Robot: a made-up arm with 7 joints. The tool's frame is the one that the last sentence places.
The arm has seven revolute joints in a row. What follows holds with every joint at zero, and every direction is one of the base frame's.
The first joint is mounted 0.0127 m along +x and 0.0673 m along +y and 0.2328 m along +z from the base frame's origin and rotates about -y.
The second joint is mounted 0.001 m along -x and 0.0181 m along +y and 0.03 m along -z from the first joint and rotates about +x.
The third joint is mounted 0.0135 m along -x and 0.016 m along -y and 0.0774 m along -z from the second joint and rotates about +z.
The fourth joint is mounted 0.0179 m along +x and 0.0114 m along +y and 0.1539 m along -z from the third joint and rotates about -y.
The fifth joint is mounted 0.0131 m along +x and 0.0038 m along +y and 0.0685 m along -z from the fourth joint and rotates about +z.
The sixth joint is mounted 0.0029 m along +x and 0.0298 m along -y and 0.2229 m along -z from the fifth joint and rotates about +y.
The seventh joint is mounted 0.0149 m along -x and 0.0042 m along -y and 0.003 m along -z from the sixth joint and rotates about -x.
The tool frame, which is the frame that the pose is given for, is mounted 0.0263 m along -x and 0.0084 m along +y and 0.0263 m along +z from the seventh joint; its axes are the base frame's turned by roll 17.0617, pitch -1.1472 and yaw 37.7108 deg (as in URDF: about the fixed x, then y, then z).
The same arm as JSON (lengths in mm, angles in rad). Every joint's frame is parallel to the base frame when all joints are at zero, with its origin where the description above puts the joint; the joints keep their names.
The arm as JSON. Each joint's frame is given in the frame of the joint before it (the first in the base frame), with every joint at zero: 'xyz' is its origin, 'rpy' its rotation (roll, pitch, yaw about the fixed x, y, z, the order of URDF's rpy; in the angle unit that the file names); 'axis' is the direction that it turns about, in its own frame. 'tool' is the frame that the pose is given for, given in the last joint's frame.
{
  "units": {
    "length": "mm",
    "angle": "rad"
  },
  "joints": [
    {
      "name": "joint 1",
      "type": "revolute",
      "origin": {
        "xyz": [
          12.7,
          67.3,
          232.8
        ],
        "rpy": [
          0.0,
          0.0,
          0.0
        ]
      },
      "axis": [
        0.0,
        -1.0,
        0.0
      ]
    },
    {
      "name": "joint 2",
      "type": "revolute",
      "origin": {
        "xyz": [
          -1.0,
          18.1,
          -30.0
        ],
        "rpy": [
          0.0,
          0.0,
          0.0
        ]
      },
      "axis": [
        1.0,
        0.0,
        0.0
      ]
    },
    {
      "name": "joint 3",
      "type": "revolute",
      "origin": {
        "xyz": [
          -13.5,
          -16.0,
          -77.4
        ],
        "rpy": [
          0.0,
          0.0,
          0.0
        ]
      },
      "axis": [
        0.0,
        0.0,
        1.0
      ]
    },
    {
      "name": "joint 4",
      "type": "revolute",
      "origin": {
        "xyz": [
          17.9,
          11.4,
          -153.9
        ],
        "rpy": [
          0.0,
          0.0,
          0.0
        ]
      },
      "axis": [
        0.0,
        -1.0,
        0.0
      ]
    },
    {
      "name": "joint 5",
      "type": "revolute",
      "origin": {
        "xyz": [
          13.1,
          3.8,
          -68.5
        ],
        "rpy": [
          0.0,
          0.0,
          0.0
        ]
      },
      "axis": [
        0.0,
        0.0,
        1.0
      ]
    },
    {
      "name": "joint 6",
      "type": "revolute",
      "origin": {
        "xyz": [
          2.9,
          -29.8,
          -222.9
        ],
        "rpy": [
          0.0,
          0.0,
          0.0
        ]
      },
      "axis": [
        0.0,
        1.0,
        0.0
      ]
    },
    {
      "name": "joint 7",
      "type": "revolute",
      "origin": {
        "xyz": [
          -14.9,
          -4.2,
          -3.0
        ],
        "rpy": [
          0.0,
          0.0,
          0.0
        ]
      },
      "axis": [
        -1.0,
        0.0,
        0.0
      ]
    }
  ],
  "tool": {
    "origin": {
      "xyz": [
        -26.3,
        8.4,
        26.3
      ],
      "rpy": [
        0.2978,
        -0.02,
        0.6582
      ]
    }
  }
}

